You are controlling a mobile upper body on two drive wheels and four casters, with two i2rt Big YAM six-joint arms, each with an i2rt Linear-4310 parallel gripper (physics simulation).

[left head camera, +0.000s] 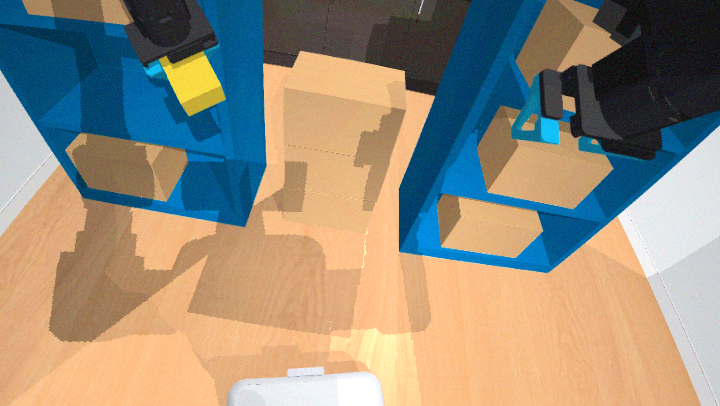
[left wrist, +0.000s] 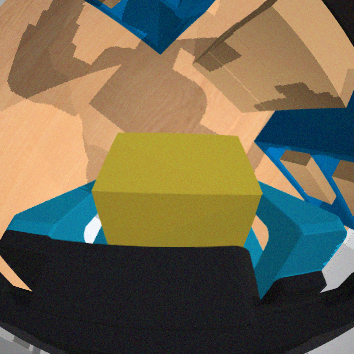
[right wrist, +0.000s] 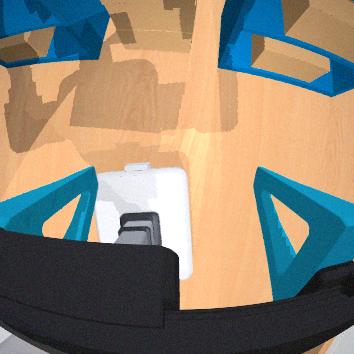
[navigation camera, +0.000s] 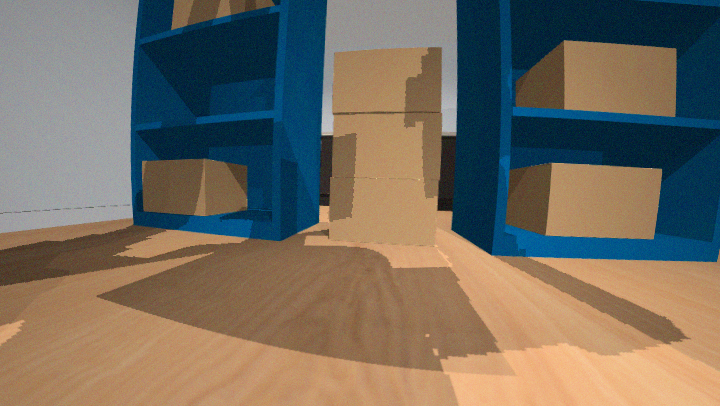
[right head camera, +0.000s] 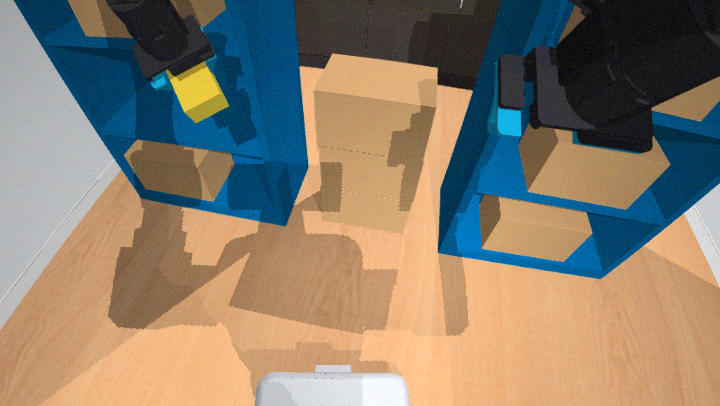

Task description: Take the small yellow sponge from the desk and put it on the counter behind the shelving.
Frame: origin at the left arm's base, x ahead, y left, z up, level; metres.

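Where they show: left gripper, fingertip midpoint: (left head camera: 187, 70) (left wrist: 176, 175) (right head camera: 196, 80); right gripper, fingertip midpoint: (left head camera: 547, 139) (right wrist: 175, 175) (right head camera: 532, 132).
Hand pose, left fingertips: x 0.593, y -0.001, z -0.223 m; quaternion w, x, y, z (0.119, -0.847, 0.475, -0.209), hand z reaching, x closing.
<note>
Things, the pixels of their centre, and the offset from my left fingertips. "pt": a spot on its surface instead.
- yellow sponge at the middle of its body: (left wrist: 174, 232) (left head camera: 190, 74) (right head camera: 196, 84) dy -0.012, dx -0.028, dz +0.010 m
- left blue shelving at a spot on its surface: (left head camera: 245, 100) (right head camera: 280, 104) pt dy +0.023, dx +0.692, dz -0.538 m
- right blue shelving at a spot on its surface: (right head camera: 466, 166) pt dy -0.764, dx +0.470, dz -0.663 m
The yellow sponge (left head camera: 193, 83) (right head camera: 198, 92) (left wrist: 177, 165) is held between the blue fingers of my left gripper (left head camera: 182, 59) (right head camera: 185, 70) (left wrist: 176, 175), which is shut on it, in front of the left blue shelving (left head camera: 245, 100) (right head camera: 282, 100) (navigation camera: 302, 110). My right gripper (right wrist: 175, 175) is open and empty, in front of the right blue shelving (left head camera: 428, 166) (right head camera: 466, 166) (navigation camera: 478, 121). Behind the shelving stands a dark-fronted counter (left head camera: 347, 30) (right head camera: 383, 30) (navigation camera: 446, 174); its top does not show clearly. The desk does not show.
A stack of three cardboard boxes (left head camera: 337, 121) (right head camera: 370, 121) (navigation camera: 385, 146) fills most of the gap between the two shelvings. More cardboard boxes (left head camera: 549, 166) (navigation camera: 605, 201) sit on the shelves. Pale walls (left head camera: 675, 242) (navigation camera: 65, 110) stand at both sides. My white base (left head camera: 307, 393) (right wrist: 172, 200) shows low in view.
</note>
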